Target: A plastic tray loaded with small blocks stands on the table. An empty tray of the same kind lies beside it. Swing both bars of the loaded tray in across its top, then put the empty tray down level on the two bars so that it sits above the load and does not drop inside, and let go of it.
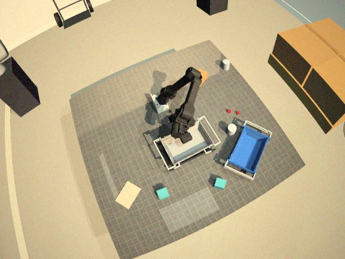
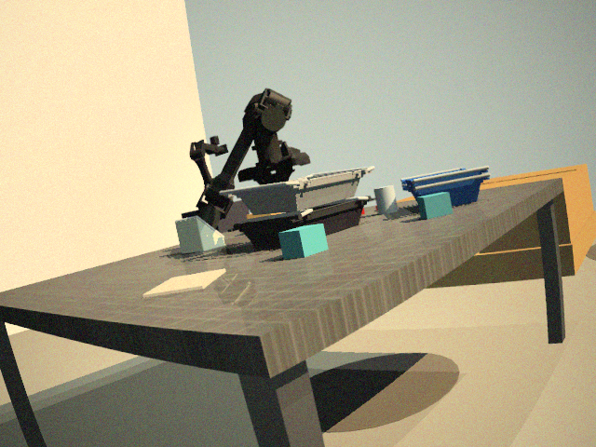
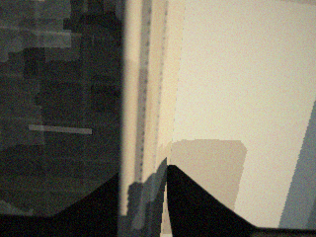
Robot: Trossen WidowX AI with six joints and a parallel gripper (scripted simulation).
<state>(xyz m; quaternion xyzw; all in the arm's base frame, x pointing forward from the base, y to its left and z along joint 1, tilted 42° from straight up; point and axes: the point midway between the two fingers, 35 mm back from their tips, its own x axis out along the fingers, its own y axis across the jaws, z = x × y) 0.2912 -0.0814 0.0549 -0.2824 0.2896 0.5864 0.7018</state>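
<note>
Right now the grey tray is 70 mm ahead of my gripper tip and 30 mm above it. From my gripper tip the other things lie so: cream flat plate: 460 mm to the right, 130 mm ahead, 80 mm below.
</note>
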